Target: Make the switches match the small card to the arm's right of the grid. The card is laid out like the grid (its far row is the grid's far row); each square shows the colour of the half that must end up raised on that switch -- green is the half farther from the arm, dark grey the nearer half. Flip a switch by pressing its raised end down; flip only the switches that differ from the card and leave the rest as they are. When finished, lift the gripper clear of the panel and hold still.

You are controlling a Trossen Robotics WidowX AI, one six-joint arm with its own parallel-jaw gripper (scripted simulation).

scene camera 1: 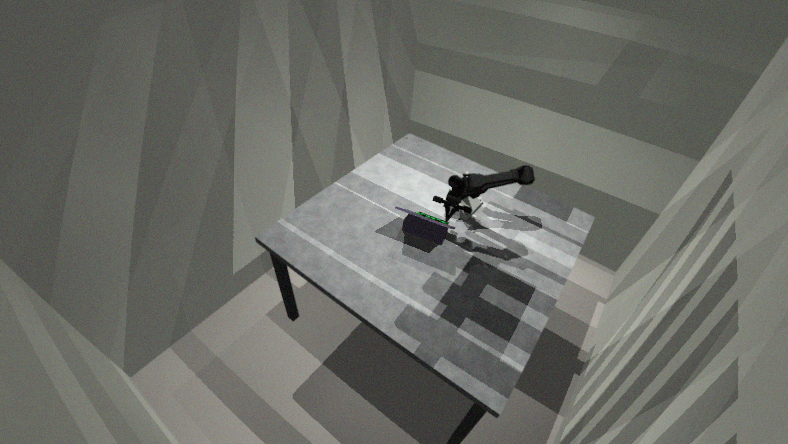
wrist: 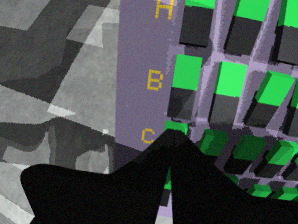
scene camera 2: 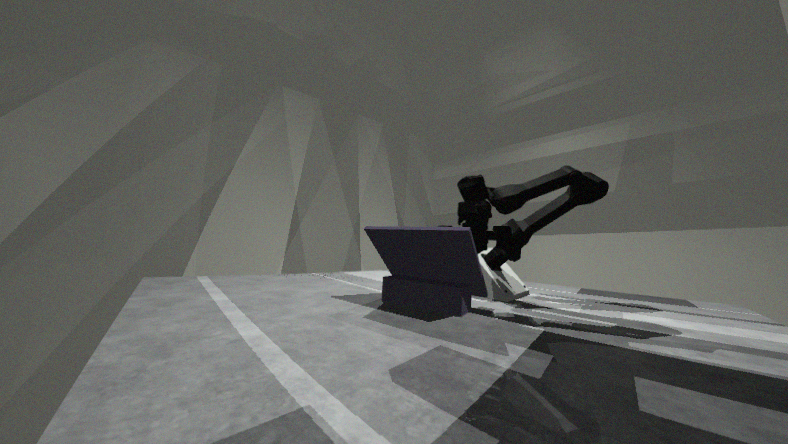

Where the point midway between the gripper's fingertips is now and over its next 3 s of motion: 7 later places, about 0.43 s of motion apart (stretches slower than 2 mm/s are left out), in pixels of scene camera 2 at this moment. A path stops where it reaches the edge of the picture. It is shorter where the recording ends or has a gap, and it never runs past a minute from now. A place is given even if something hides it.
The gripper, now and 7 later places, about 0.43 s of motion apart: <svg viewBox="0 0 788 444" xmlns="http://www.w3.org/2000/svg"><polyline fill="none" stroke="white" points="464,262 464,263 465,253 461,244 440,251 435,261 432,266 431,268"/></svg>
